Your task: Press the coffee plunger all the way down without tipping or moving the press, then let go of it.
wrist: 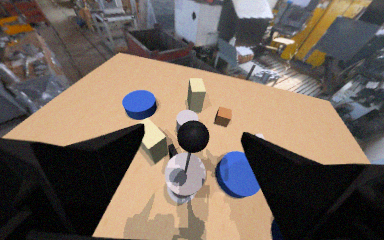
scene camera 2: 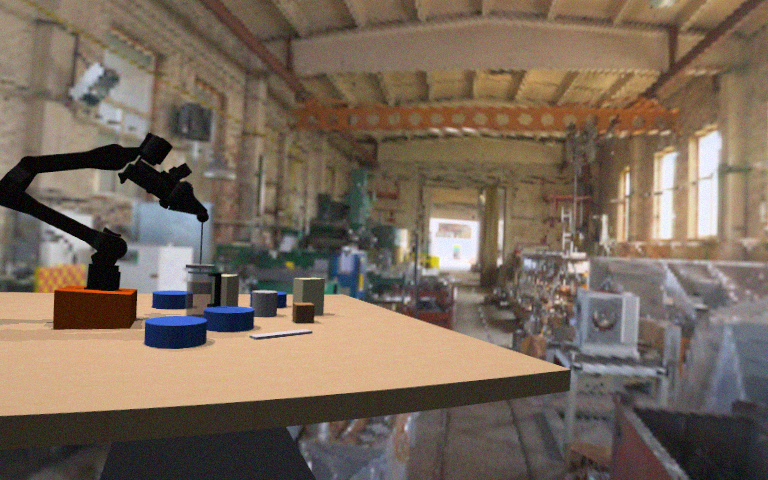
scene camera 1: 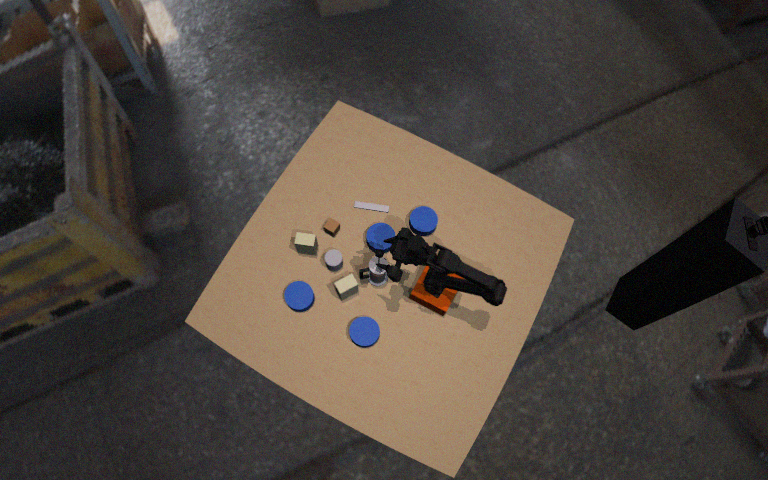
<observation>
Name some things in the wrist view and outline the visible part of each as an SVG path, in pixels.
My gripper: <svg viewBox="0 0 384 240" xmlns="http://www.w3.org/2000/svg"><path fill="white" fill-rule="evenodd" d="M243 133L241 143L244 155L267 200L266 202L283 236L283 240L384 240L384 164L323 165L248 132ZM144 124L138 123L109 134L86 139L67 146L31 140L0 138L0 240L143 240L93 237L92 235L102 220L101 218L106 212L118 186L124 179L124 175L140 149L140 144L145 134Z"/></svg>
A coffee press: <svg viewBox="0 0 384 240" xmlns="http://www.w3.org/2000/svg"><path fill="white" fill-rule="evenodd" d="M195 120L182 124L177 133L180 147L188 153L178 154L174 144L168 145L170 160L165 167L164 177L169 197L178 203L190 202L195 197L197 191L203 186L206 177L204 164L197 156L191 153L200 152L207 146L209 131L203 123Z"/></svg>
</observation>
